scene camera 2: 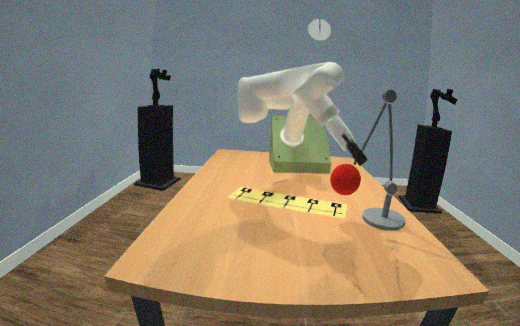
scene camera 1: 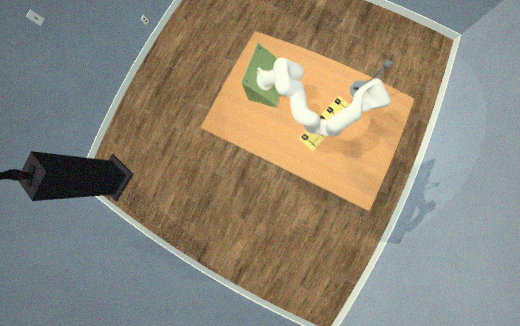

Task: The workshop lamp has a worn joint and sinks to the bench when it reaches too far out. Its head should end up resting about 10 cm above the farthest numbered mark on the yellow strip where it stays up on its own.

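Seen in the pictures: gripper, between the fingertips: (scene camera 2: 361, 159); arm's base, origin of its link: (scene camera 2: 291, 136) (scene camera 1: 264, 80).
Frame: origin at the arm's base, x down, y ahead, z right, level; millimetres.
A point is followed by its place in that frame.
The lamp's red ball head (scene camera 2: 345, 179) @[x 11, y 629, z -227 mm] hangs above the table beyond the strip's right end in scene camera 2. Its thin arm (scene camera 2: 374, 127) slopes up to a grey elbow (scene camera 2: 389, 96) (scene camera 1: 388, 63), and a post drops to the round grey base (scene camera 2: 384, 220) (scene camera 1: 356, 87). The yellow strip (scene camera 2: 300, 201) @[x 164, y 466, z -93 mm] (scene camera 1: 311, 142) @[x 164, y 476, z 131 mm] lies flat with several numbered marks; the digits are too blurred to read. My gripper (scene camera 2: 362, 158) @[x -44, y 579, z -276 mm] is open and empty, tilted down, its tips just above and right of the head, close to the thin arm. The robot arm hides the gripper and head in scene camera 1.
The robot's arm rises from a green block (scene camera 2: 300, 166) @[x 130, y 94, z -63 mm] (scene camera 1: 262, 97) @[x 45, y 43, z 91 mm] at one end of the wooden table (scene camera 2: 225, 270) @[x 164, y 936, z 39 mm] (scene camera 1: 280, 145) @[x 164, y 313, z 272 mm] and bends over the strip. Black pedestals (scene camera 2: 156, 142) (scene camera 2: 431, 160) stand on the floor on both sides of the table.
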